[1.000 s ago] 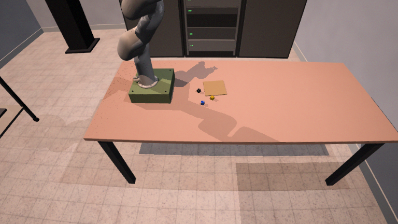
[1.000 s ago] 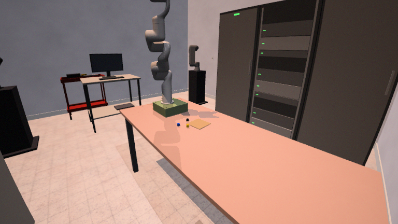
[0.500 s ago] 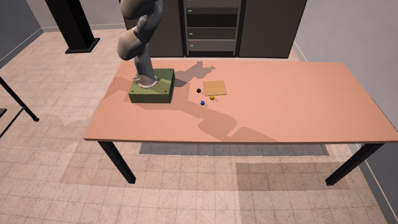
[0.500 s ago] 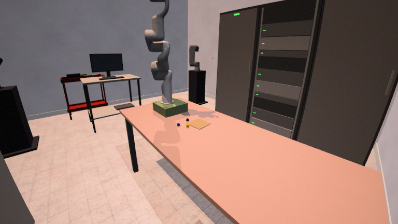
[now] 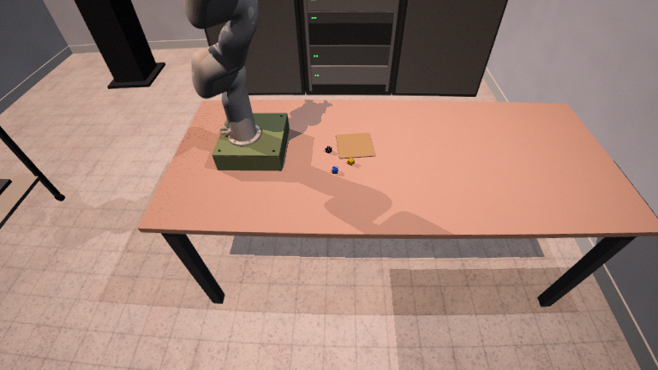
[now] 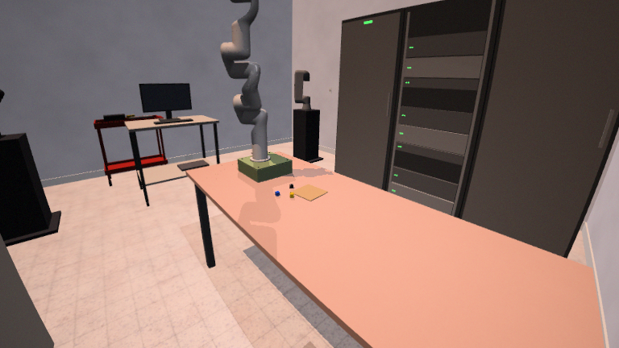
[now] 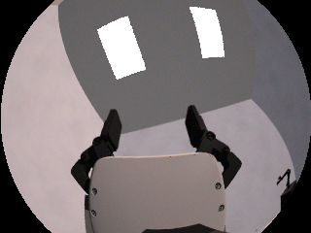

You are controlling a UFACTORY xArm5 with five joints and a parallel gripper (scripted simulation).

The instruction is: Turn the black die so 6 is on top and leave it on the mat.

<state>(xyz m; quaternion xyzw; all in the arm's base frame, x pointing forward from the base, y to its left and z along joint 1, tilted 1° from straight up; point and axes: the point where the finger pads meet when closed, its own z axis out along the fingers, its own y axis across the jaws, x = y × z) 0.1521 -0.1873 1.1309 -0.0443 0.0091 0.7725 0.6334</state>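
Right now the blue die is 1200 mm below my hand, 190 mm ahead of it and 80 mm to the left of it. Round my hand: yellow die: 1200 mm below, 250 mm ahead, 120 mm to the left; black die: 1200 mm below, 190 mm to the left, 170 mm ahead; tan mat: 1210 mm below, 280 mm ahead, 220 mm to the left.
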